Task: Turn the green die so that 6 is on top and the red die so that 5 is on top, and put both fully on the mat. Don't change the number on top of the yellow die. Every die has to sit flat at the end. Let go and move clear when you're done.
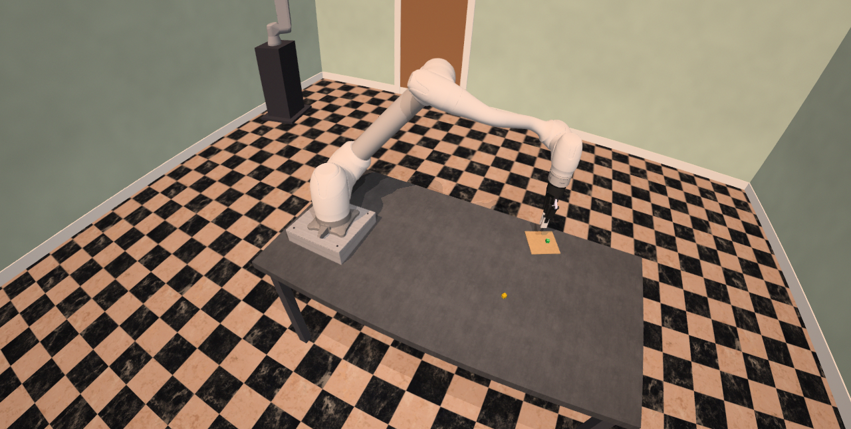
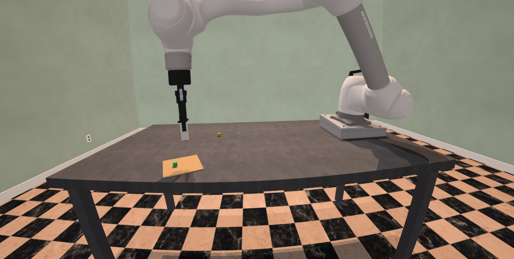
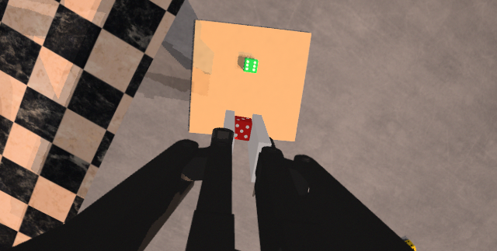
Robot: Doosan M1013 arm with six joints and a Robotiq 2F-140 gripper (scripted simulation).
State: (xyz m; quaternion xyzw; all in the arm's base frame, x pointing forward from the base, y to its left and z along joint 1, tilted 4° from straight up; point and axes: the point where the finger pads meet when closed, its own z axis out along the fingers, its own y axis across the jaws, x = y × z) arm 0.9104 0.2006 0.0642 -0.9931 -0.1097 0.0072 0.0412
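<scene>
Right now the orange mat is 30 mm ahead of my hand and 140 mm below it. Round my hand: yellow die 120 mm behind, 340 mm to the right, 130 mm below; red die 30 mm below; green die 50 mm ahead, 10 mm to the left, 130 mm below.
</scene>
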